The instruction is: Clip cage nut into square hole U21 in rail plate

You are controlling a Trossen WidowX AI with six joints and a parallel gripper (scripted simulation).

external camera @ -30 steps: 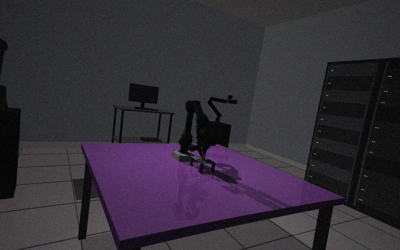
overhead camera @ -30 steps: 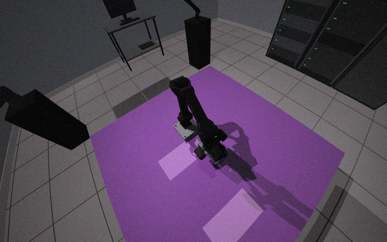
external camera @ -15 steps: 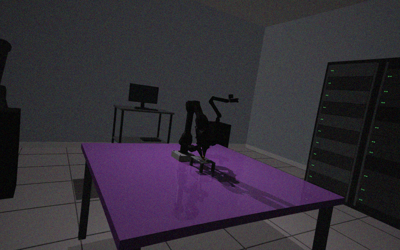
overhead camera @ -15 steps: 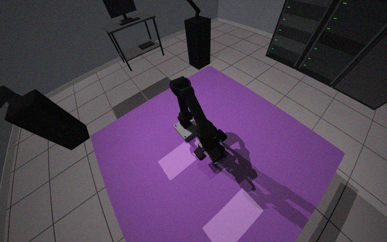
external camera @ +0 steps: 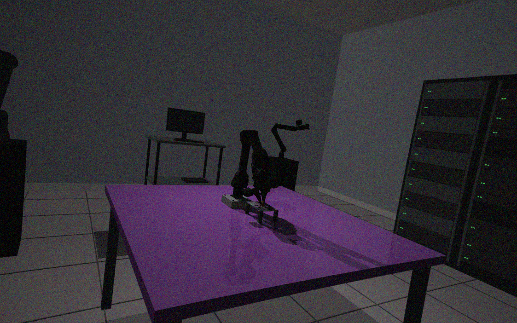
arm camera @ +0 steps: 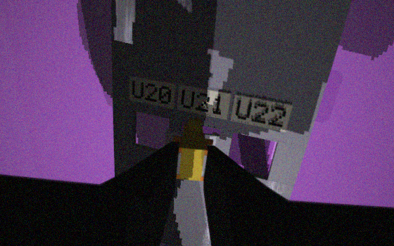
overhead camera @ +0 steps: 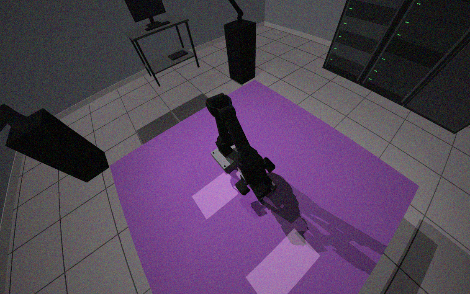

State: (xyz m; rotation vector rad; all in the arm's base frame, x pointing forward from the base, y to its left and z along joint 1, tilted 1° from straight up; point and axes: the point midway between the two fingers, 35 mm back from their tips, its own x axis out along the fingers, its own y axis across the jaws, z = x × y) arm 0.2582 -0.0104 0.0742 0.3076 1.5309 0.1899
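The cage nut is 1 cm below my gripper tip. From my gripper tip the other things lie so: label (2 cm ahead, 1 cm below).
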